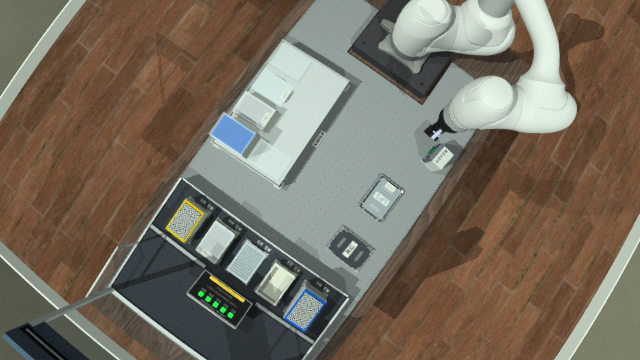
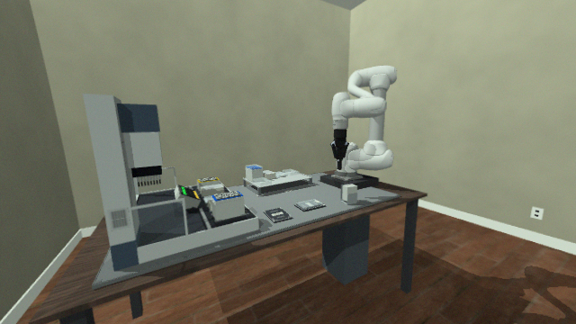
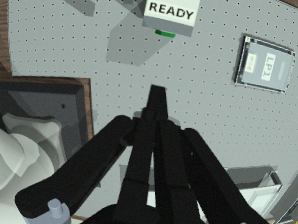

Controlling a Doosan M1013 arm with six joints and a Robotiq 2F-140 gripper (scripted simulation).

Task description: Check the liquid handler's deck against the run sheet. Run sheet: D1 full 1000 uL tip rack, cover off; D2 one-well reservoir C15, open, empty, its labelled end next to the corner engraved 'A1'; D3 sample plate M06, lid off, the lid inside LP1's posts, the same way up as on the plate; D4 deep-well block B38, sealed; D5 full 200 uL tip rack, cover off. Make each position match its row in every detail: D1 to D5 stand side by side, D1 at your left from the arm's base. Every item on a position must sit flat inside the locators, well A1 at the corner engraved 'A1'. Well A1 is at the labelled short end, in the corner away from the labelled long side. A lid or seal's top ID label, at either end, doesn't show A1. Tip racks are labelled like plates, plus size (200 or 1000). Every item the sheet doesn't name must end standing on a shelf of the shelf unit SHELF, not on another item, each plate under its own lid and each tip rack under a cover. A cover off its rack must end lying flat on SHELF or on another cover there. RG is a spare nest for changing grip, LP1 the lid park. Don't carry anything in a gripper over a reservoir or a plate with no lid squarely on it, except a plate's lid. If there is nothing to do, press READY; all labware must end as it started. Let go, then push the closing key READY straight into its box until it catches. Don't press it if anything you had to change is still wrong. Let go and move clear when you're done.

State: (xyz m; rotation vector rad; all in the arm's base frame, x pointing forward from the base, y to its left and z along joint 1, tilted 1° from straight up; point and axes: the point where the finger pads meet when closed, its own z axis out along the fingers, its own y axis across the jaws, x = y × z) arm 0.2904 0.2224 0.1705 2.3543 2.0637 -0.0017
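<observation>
The ready box lies 10 mm ahead of my hand, 80 mm to the left of it and 150 mm below it. The rest, counted from my hand: shelf unit 200 mm ahead, 450 mm to the right, 150 mm below; then clear lid 240 mm ahead, 20 mm to the left, 200 mm below; then RG nest 460 mm ahead, 40 mm to the left, 210 mm below.
</observation>
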